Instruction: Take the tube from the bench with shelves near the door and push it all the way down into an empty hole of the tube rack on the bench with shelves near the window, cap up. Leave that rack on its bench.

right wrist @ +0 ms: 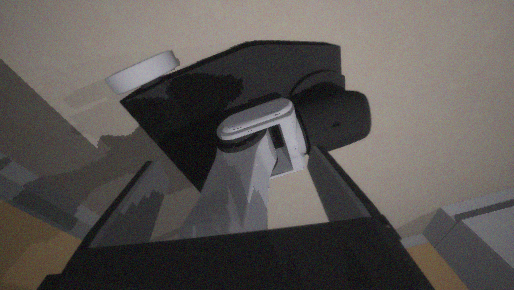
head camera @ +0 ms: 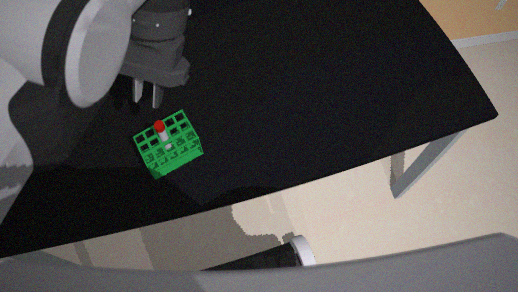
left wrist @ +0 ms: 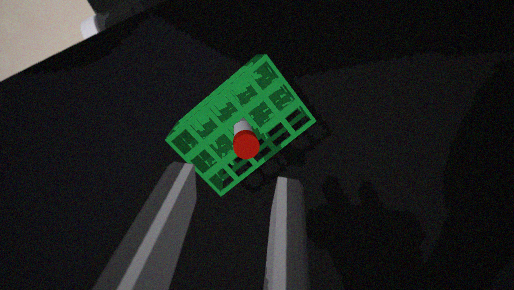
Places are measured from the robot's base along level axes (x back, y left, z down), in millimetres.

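Pixels of known places: left gripper, between the fingertips: (head camera: 147,102) (left wrist: 234,187); right gripper, between the fingertips: (right wrist: 238,163).
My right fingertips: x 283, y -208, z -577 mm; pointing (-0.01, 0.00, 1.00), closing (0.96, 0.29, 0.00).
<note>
For each thing: its top centre in the pictures, then the offset to it from my right fingertips. "*": a spot on its surface instead. Level surfaces: height alone.
- tube, centre of its top: (left wrist: 246,146) (head camera: 158,124) dx -530, dy +245, dz -309 mm
- green rack, centre of its top: (left wrist: 242,130) (head camera: 164,137) dx -530, dy +244, dz -259 mm
- black bench top, height of its surface: dz -186 mm
- grey bench leg, a spot on its surface: (head camera: 425,162) * dx -401, dy -568, dz +204 mm
The tube (head camera: 163,134) (left wrist: 246,144) stands in a hole near the middle of the green rack (head camera: 175,165) (left wrist: 220,91), red cap up. The cap and a short length of white body show above the rack's top; its lower end is mostly hidden. The rack stands on the black bench top (head camera: 320,90). My left gripper (head camera: 147,102) (left wrist: 234,187) is partly open and empty, apart from the tube. In the head view its fingers show just above the rack. My right gripper (right wrist: 238,163) is open and empty, away from the rack.
The bench's front edge runs below the rack in the head view, with a grey bench leg (head camera: 425,162) at the right. The black mobile base (right wrist: 295,62) with a white wheel (right wrist: 142,71) and pale torso parts (right wrist: 255,117) show beyond the right fingers.
</note>
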